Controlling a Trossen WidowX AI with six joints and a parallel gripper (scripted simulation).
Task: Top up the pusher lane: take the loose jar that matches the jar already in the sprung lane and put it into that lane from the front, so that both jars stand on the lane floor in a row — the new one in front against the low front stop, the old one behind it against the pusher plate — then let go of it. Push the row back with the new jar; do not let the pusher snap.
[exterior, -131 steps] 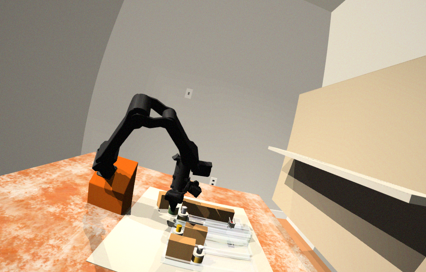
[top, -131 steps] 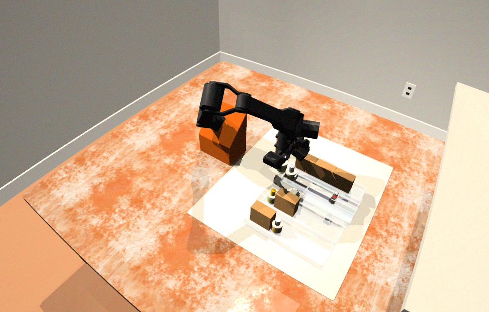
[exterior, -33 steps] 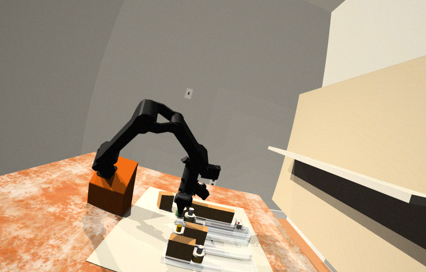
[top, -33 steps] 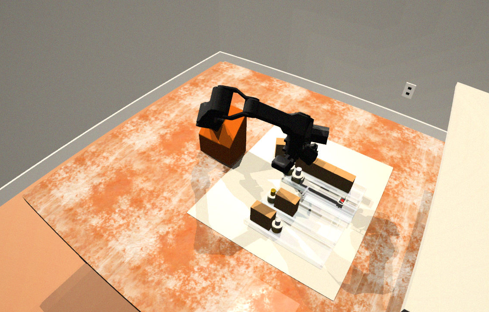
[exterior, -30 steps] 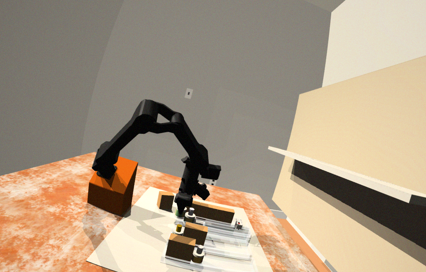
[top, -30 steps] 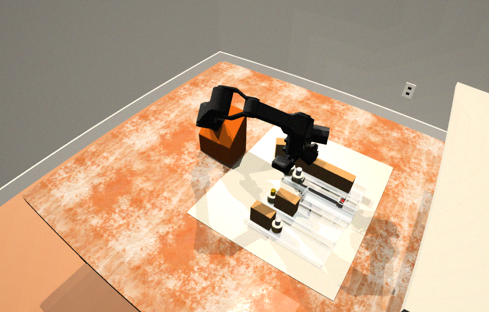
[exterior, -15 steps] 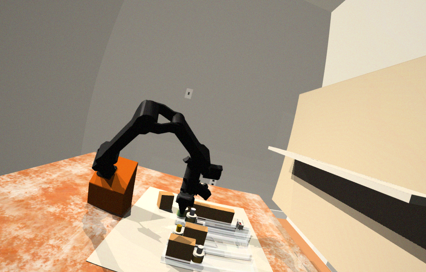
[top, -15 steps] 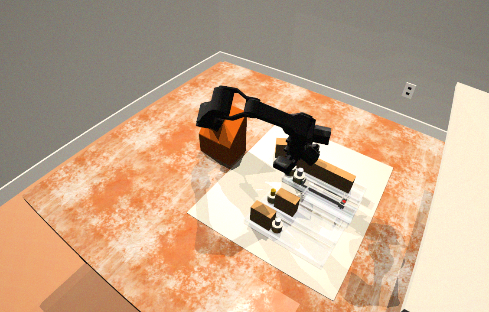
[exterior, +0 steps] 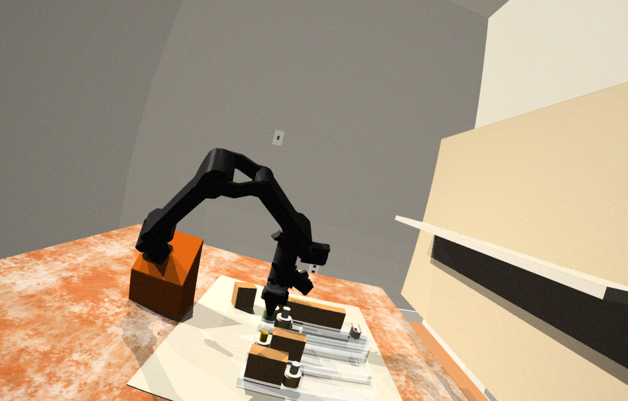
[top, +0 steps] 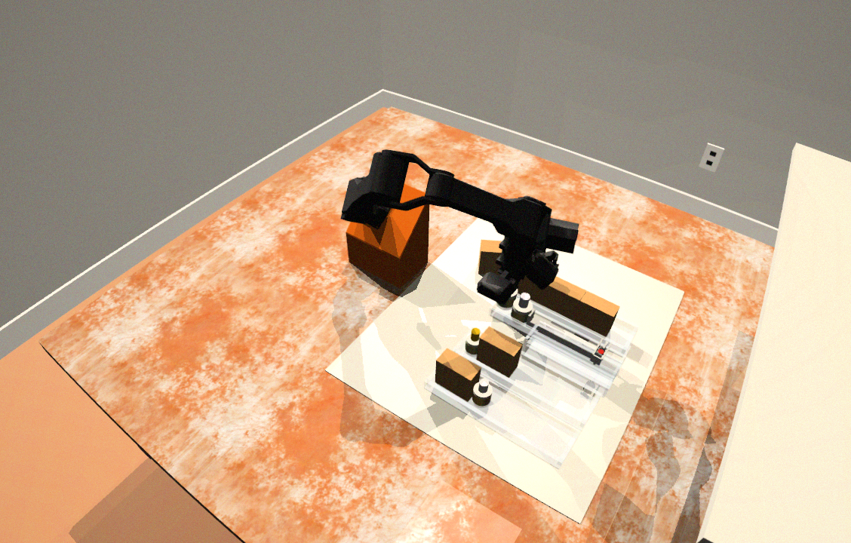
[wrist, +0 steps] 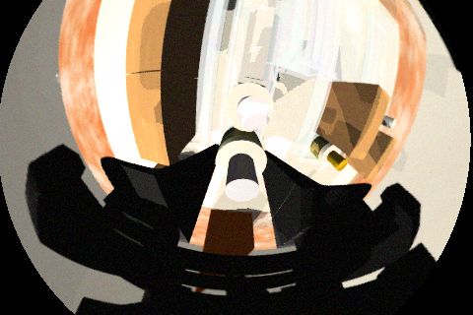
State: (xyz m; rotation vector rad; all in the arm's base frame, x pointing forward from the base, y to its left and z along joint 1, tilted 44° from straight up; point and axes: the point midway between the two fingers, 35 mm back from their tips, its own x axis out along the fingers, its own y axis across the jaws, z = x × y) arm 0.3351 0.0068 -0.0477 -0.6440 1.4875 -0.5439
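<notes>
Right now the clear sprung lane is 15 cm ahead of my gripper tip, 2 cm to the right of it and 4 cm below it. From my gripper tip the other things lie so: red-marked block: 23 cm ahead, 3 cm to the right, 2 cm above.
</notes>
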